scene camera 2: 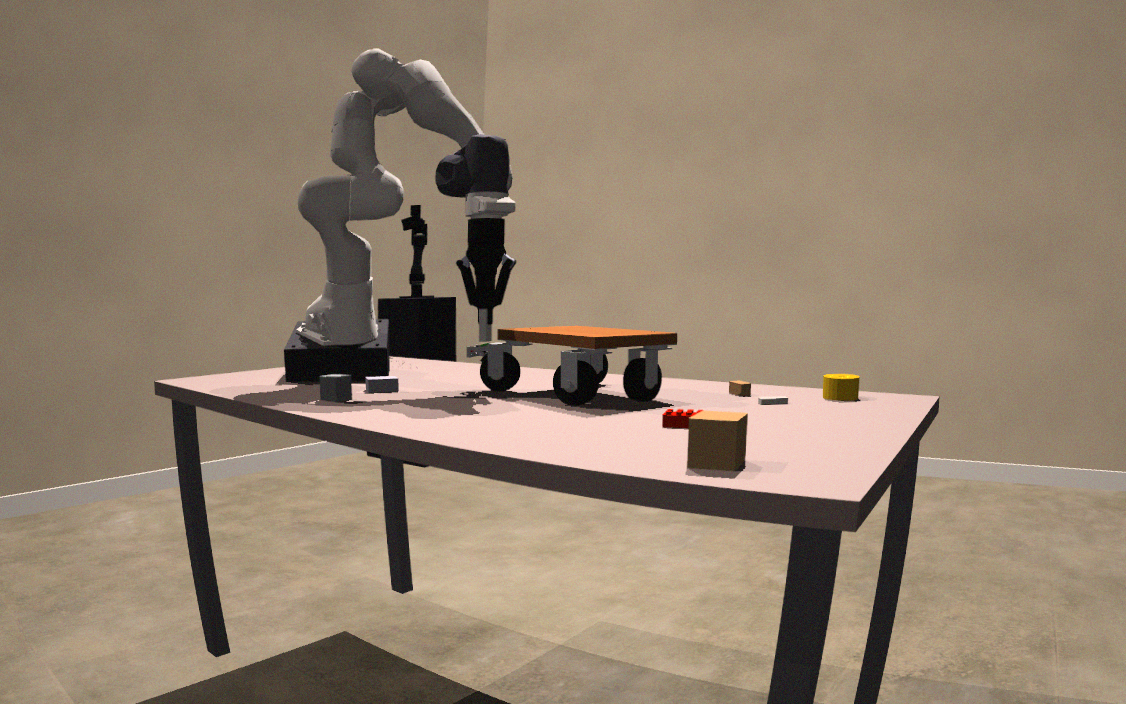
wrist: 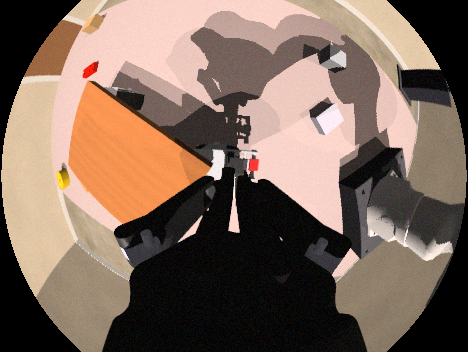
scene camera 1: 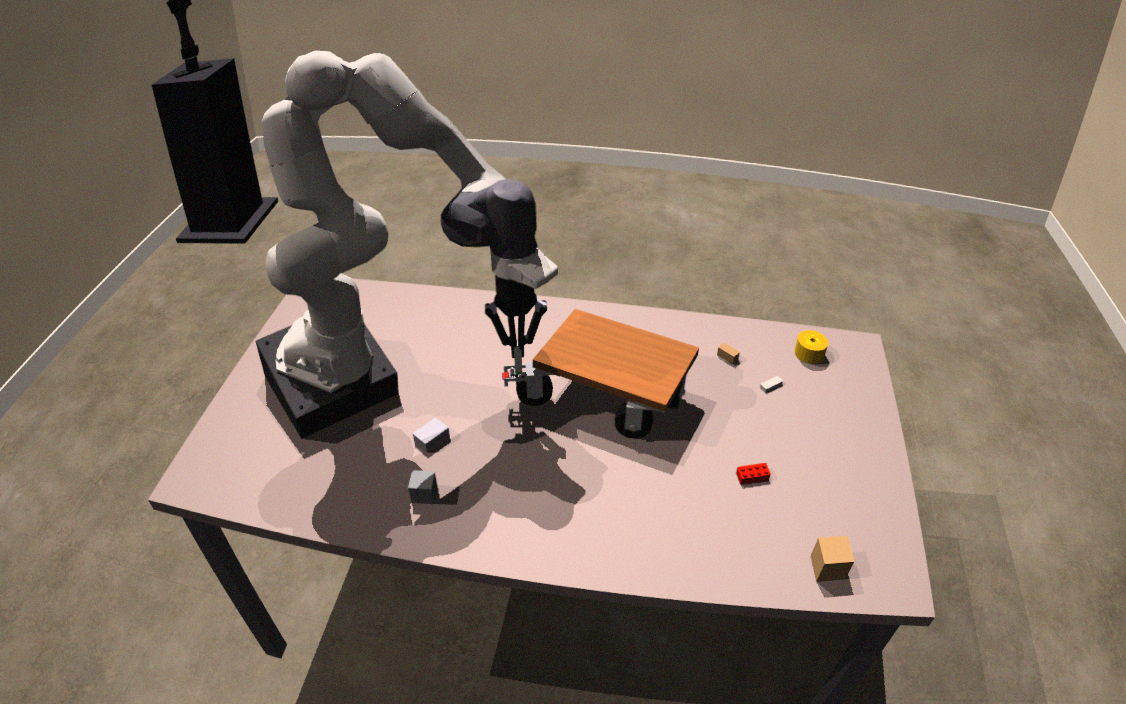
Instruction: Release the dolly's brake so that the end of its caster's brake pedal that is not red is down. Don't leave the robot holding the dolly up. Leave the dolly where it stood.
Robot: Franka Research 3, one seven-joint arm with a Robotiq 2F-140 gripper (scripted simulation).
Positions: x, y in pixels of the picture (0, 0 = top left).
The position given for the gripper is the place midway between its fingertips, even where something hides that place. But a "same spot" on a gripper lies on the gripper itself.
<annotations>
gripper: scene camera 2 485, 341; wrist; scene camera 1
same spot on gripper: [wrist: 140, 239] = [scene camera 1: 539, 309]
</annotations>
